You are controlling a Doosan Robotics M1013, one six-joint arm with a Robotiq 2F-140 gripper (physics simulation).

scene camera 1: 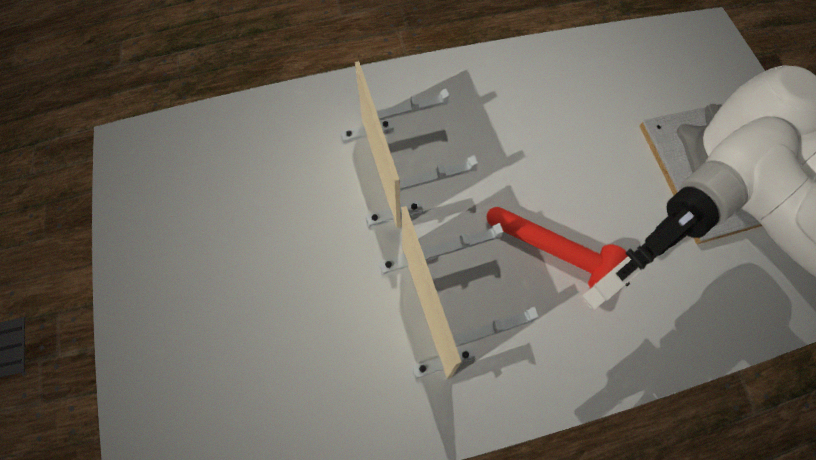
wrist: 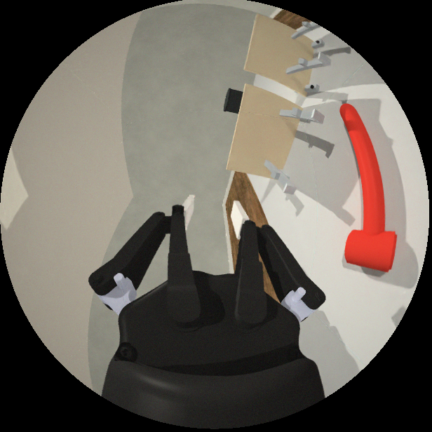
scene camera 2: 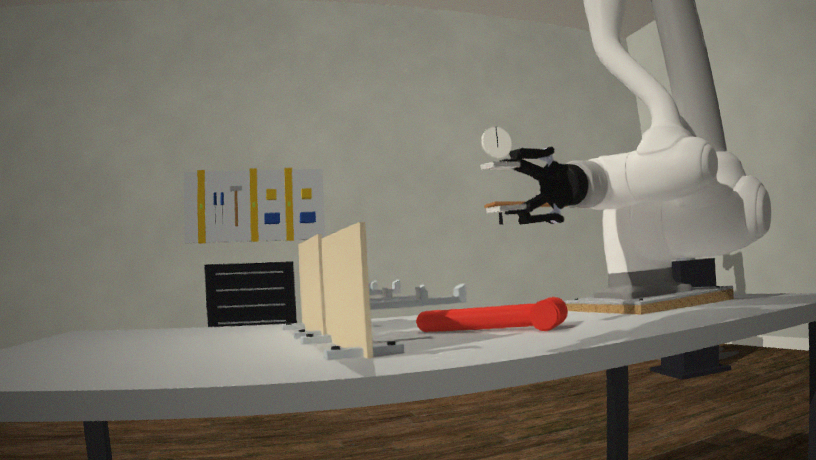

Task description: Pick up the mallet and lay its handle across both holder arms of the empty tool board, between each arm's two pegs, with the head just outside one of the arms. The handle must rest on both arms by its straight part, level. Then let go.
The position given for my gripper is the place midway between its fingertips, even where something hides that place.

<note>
In view: my gripper (scene camera 1: 593, 298), a red mallet (scene camera 2: 545, 315), a tool board (scene camera 2: 310, 251) and a tool board (scene camera 2: 344, 253).
The red mallet is seen too in scene camera 1 (scene camera 1: 599, 265) and in the wrist view (wrist: 372, 247). My gripper is seen too in the wrist view (wrist: 212, 205) and in scene camera 2 (scene camera 2: 490, 187).
</note>
